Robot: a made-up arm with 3 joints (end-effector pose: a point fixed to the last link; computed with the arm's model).
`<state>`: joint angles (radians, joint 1 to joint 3).
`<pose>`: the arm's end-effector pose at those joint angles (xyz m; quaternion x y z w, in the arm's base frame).
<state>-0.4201 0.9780 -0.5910</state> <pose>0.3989 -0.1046 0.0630 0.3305 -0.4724 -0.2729 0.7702</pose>
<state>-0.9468 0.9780 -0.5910</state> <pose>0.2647 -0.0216 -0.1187 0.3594 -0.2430 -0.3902 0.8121</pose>
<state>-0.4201 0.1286 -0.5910</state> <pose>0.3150 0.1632 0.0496 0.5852 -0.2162 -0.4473 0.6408</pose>
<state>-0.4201 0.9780 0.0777</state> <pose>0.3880 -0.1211 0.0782 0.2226 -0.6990 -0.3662 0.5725</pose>
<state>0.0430 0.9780 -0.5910</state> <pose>0.4351 -0.1344 0.2700 0.2861 -0.6476 -0.1539 0.6893</pose>
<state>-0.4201 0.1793 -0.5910</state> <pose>0.3204 0.1479 0.0437 0.5726 -0.2331 -0.4389 0.6521</pose>
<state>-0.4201 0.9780 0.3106</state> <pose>0.3810 -0.1249 0.0823 0.1786 -0.7607 -0.3896 0.4874</pose>
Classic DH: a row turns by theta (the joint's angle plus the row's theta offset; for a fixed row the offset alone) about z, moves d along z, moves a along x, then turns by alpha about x. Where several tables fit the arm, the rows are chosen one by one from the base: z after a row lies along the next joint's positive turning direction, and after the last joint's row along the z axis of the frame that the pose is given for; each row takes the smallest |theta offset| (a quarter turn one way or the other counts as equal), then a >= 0, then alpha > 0; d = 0 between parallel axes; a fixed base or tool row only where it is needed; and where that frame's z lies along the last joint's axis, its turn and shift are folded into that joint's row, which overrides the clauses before.
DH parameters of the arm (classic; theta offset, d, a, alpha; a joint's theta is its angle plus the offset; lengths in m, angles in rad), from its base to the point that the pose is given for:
base (fixed): -0.5076 0.2604 -0.0167 1.6113
joint 1: -1.0684 0.1164 -0.0735 0.7553
joint 2: 1.2179 -0.5167 -0.0743 1.2033
joint 3: 0.3637 0.3452 0.0196 -1.5708
tool (fixed): 0 -0.0326 0 0

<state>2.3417 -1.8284 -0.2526</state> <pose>-0.0075 0.4244 0.0148 0.6571 -0.2960 0.2182 0.6580</pose>
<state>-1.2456 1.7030 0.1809</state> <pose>0.2811 -0.1759 -0.1120 0.0976 -0.6091 -0.2654 0.7410</pose>
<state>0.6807 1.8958 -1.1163</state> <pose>0.1510 -0.1450 0.7475 -0.2236 -0.7900 0.0635 0.5674</pose>
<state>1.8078 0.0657 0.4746</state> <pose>0.1472 0.2041 0.5578 -0.4638 0.8746 -0.1108 0.0880</pose>
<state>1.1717 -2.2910 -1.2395</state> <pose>-0.2729 0.4304 0.4582 0.8261 0.4441 0.1794 0.2969</pose>
